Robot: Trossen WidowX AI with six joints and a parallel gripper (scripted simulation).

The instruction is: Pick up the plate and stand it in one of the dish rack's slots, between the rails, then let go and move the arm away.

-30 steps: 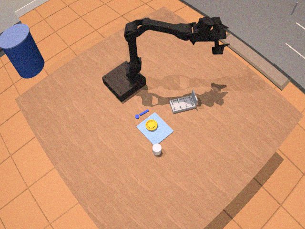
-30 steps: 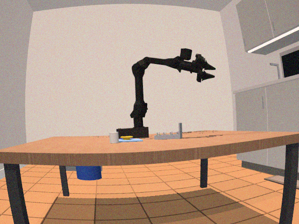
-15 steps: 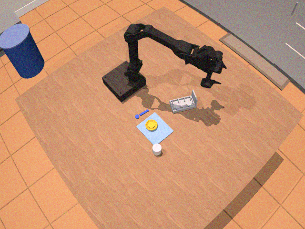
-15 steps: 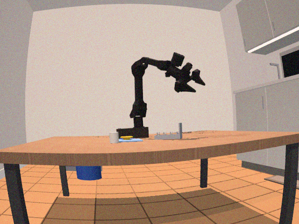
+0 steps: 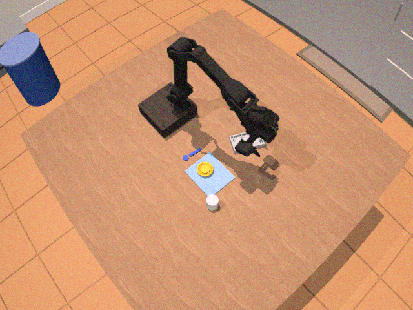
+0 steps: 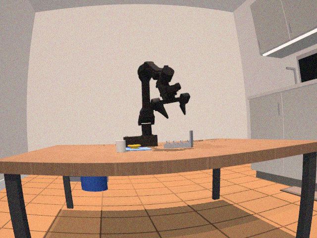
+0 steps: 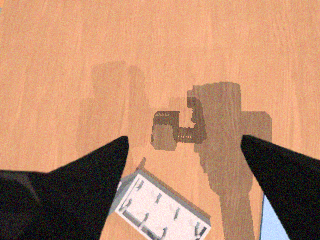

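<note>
Now: gripper tip 13 cm past the yellow plate, 19 cm to the left of it and 13 cm above it. Also, from my gripper tip: light blue mat: 10 cm behind, 18 cm to the right, 14 cm below; white cup: 25 cm to the right, 12 cm below; grey dish rack: 12 cm behind, 3 cm to the left, 12 cm below.
</note>
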